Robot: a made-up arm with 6 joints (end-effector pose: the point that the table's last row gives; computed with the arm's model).
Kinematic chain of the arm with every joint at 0, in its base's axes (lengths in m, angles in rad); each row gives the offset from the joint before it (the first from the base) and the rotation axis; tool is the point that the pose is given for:
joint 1: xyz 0 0 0.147 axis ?
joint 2: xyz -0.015 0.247 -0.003 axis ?
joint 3: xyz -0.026 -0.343 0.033 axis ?
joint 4: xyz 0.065 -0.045 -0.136 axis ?
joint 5: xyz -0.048 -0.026 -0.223 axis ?
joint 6: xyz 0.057 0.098 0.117 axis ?
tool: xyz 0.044 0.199 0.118
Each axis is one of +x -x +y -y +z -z.
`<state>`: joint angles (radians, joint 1 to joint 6).
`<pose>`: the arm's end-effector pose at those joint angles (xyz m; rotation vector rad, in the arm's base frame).
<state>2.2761 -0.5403 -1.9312 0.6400 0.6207 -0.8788</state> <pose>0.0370 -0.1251 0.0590 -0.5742 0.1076 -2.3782</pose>
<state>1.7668 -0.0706 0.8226 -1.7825 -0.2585 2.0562</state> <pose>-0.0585 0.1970 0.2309 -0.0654 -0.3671 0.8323</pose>
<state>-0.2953 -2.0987 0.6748 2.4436 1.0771 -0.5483</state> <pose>-0.0313 -0.2262 0.3891 0.9154 1.4222 2.3826</pose>
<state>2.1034 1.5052 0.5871 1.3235 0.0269 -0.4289</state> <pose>0.2245 -0.1969 0.0012 -2.3144 -0.2535 1.4596</pose>
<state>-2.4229 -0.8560 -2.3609 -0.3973 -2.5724 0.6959</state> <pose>-0.3992 -0.1983 0.1541 0.2977 -0.3422 2.2395</pose>
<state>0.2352 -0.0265 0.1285 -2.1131 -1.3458 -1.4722</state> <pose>0.0423 -0.2684 0.0494 -2.1269 0.4302 -1.6450</pose>
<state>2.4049 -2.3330 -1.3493 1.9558 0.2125 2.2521</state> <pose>0.2301 -0.1423 0.3949 -0.1325 0.3059 -2.0484</pose>
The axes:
joint 1: +z
joint 2: +y
joint 3: -z
joint 4: -x
joint 5: -z
joint 6: -x

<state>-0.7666 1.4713 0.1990 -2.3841 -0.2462 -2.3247</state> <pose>-0.1510 0.0705 -0.0015 -0.9664 1.7030 0.3125</pose>
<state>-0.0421 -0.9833 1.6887 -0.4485 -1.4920 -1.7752</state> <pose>-0.0360 -0.1756 0.0982 1.4775 -1.2174 1.0955</pose>
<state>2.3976 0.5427 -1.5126 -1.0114 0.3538 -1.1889</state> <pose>-0.0761 0.0313 0.0419 -1.1727 2.5935 0.7429</pose>
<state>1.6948 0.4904 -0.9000 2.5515 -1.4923 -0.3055</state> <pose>0.3497 -0.1596 0.0048 2.2393 1.0017 -1.1267</pose>
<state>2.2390 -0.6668 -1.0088 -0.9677 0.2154 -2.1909</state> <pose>-0.0786 0.2369 0.0340 -0.0885 -2.8042 -0.7317</pose>
